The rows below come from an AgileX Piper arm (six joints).
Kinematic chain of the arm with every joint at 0, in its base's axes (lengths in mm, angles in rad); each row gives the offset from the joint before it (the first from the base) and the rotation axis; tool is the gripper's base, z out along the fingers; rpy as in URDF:
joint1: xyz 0 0 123 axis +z
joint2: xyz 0 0 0 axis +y
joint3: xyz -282.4 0 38.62 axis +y
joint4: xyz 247.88 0 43.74 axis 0.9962 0 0.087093
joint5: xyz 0 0 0 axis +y
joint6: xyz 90.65 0 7.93 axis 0.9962 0 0.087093
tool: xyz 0 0 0 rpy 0 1.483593 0
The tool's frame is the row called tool.
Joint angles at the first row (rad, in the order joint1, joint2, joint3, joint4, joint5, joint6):
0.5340, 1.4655, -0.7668, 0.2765, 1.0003, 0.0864
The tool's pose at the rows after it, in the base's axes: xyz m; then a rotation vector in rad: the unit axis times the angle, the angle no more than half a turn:
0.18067 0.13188 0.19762 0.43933 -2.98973 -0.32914
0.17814 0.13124 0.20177 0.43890 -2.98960 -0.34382
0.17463 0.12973 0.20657 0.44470 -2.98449 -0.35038
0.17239 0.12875 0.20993 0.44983 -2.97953 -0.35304
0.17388 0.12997 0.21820 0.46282 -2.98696 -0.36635
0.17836 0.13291 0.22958 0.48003 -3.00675 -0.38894
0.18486 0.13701 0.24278 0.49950 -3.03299 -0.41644
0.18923 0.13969 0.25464 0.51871 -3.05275 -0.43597
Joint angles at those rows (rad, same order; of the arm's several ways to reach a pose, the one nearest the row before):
0.5340, 1.4475, -0.7668, 0.2839, 1.0087, 0.0863
0.5340, 1.4296, -0.7668, 0.2914, 1.0222, 0.0863
0.5340, 1.4082, -0.7668, 0.2937, 1.0455, 0.0864
0.5340, 1.3948, -0.7685, 0.2945, 1.0636, 0.0864
0.5340, 1.3842, -0.7944, 0.2945, 1.0872, 0.0863
0.5340, 1.3781, -0.8372, 0.2945, 1.1083, 0.0863
0.5340, 1.3781, -0.8919, 0.2945, 1.1272, 0.0863
0.5340, 1.3758, -0.9381, 0.2925, 1.1483, 0.0864

